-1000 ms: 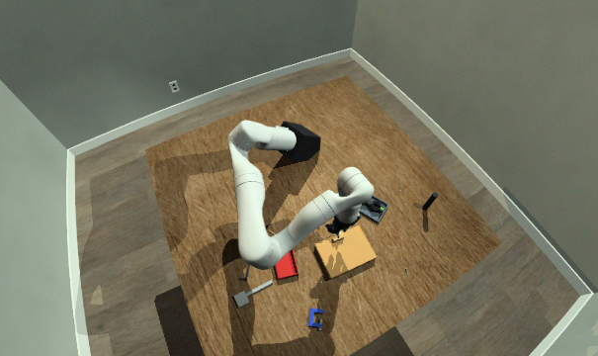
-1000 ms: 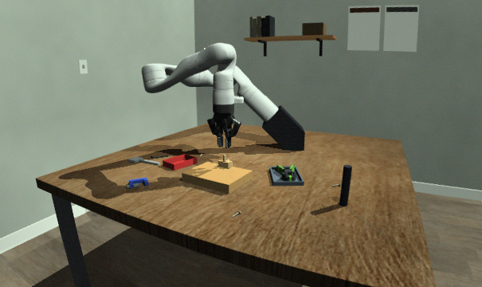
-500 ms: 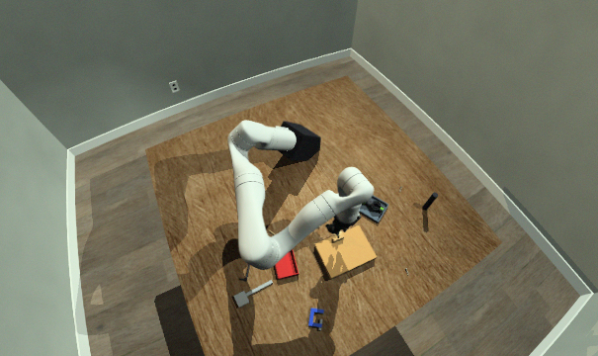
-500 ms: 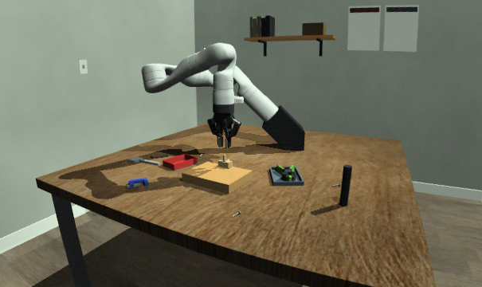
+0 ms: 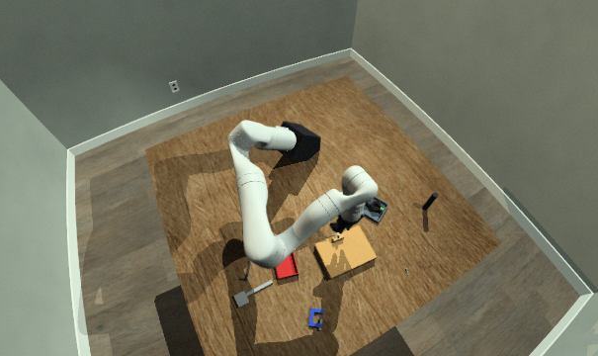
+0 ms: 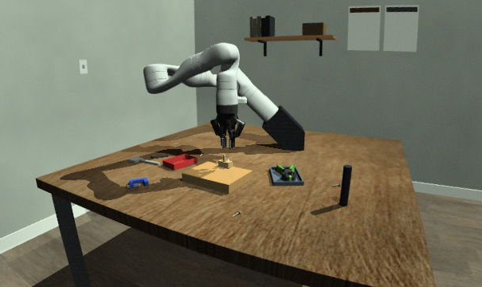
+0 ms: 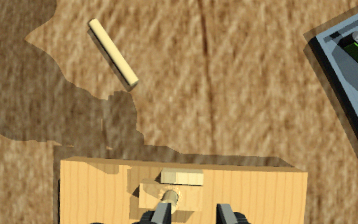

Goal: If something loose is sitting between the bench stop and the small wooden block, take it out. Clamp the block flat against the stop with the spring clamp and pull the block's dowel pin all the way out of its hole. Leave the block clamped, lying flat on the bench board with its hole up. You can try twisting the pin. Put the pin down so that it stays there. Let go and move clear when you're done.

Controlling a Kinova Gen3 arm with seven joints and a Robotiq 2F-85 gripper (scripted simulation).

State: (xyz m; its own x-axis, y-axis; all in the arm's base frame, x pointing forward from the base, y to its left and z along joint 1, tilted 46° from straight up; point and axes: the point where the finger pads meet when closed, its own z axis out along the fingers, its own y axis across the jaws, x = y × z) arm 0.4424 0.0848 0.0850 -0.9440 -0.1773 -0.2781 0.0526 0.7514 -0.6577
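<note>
Now: hand 200 mm to the right of the blue-grey tray, 120 mm above it and 80 mm past it. From my hand the other things lie so: small wooden block: 80 mm below, 20 mm to the right; dowel pin: 70 mm below, 20 mm to the right; tan bench board: 100 mm below, 50 mm ahead, 10 mm to the right.
</note>
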